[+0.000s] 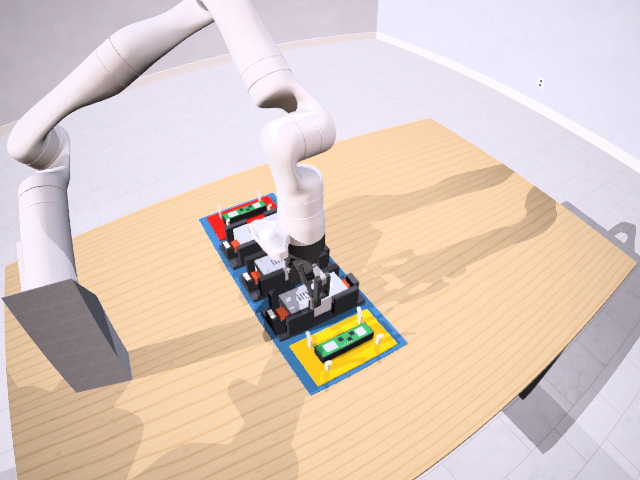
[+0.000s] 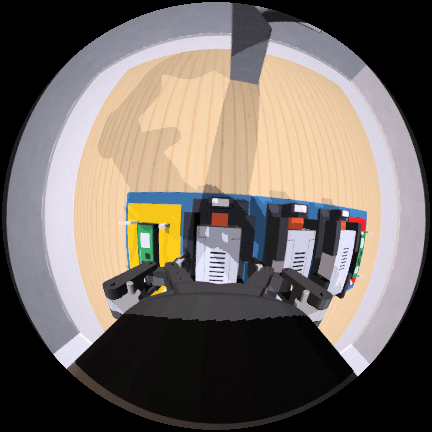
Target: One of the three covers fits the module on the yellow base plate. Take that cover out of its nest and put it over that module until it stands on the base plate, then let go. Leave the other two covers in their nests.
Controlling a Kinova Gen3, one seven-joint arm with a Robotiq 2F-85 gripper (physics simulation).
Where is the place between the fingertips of my gripper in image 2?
218,263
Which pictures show my gripper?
Image 1 and image 2: all of them.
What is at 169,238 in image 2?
A yellow base plate.
